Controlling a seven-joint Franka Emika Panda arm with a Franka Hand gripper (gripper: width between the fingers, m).
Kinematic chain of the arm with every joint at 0, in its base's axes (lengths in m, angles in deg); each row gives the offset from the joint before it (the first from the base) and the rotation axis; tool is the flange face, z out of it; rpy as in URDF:
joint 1: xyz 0 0 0.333 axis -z
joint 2: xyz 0 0 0 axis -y
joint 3: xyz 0 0 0.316 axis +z
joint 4: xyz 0.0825 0 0 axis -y
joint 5: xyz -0.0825 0 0.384 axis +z
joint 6: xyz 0 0 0 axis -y
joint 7: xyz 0.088 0 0 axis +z
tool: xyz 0 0 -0.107 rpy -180 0 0
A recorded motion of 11 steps. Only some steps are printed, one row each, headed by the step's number.
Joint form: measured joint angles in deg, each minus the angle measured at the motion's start. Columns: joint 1, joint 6, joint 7, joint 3, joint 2, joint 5, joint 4.
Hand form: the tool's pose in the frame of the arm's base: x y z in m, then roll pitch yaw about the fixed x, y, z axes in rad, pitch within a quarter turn. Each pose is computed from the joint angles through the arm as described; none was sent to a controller.
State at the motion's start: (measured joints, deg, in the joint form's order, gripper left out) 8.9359 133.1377 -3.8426 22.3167 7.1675 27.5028 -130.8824
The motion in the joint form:
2: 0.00 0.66 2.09 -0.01 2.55 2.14 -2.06
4: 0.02 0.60 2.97 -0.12 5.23 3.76 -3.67
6: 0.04 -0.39 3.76 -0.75 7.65 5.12 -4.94
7: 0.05 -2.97 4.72 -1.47 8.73 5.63 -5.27
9: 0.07 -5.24 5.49 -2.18 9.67 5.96 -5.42
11: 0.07 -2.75 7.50 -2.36 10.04 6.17 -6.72
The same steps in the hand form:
2: 0.4867 0.1273 0.4228 -2.7741 -0.1071 -0.1450
4: 0.4765 0.1250 0.4310 -2.7636 -0.1249 -0.1515
6: 0.4674 0.1194 0.4384 -2.7525 -0.1294 -0.1595
7: 0.4616 0.1155 0.4405 -2.7475 -0.1055 -0.1451
9: 0.4569 0.1117 0.4435 -2.7421 -0.0868 -0.1334
11: 0.4559 0.1063 0.4397 -2.7488 -0.1246 -0.1245

